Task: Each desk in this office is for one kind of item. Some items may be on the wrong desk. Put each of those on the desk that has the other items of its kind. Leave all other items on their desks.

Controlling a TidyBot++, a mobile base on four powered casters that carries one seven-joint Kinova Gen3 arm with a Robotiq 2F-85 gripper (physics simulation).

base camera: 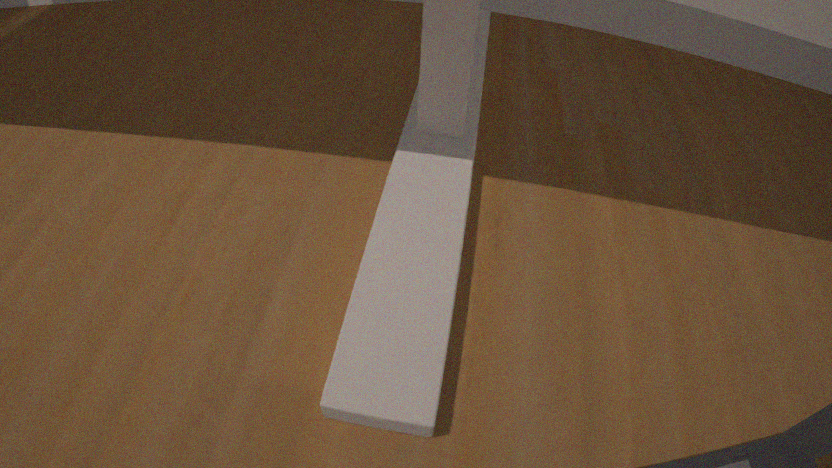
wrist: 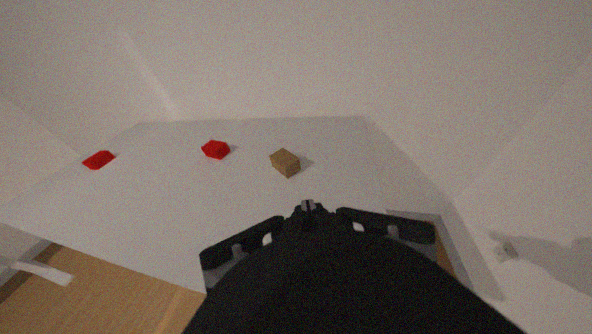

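A white desk stands against the wall in the wrist view. On its top, a red block lies near the left edge, a second red block lies farther right toward the back, and a brown box-shaped block lies to the right of that one. The three stand apart from each other. My gripper is shut with its fingertips together and nothing between them. Its tips appear in front of the brown block, not touching it. The kinds of the items beyond colour and shape cannot be told.
A white desk foot with an upright post stands on the wooden floor in the base camera view. A white foot also shows at lower left in the wrist view. Walls rise behind and to the right of the desk.
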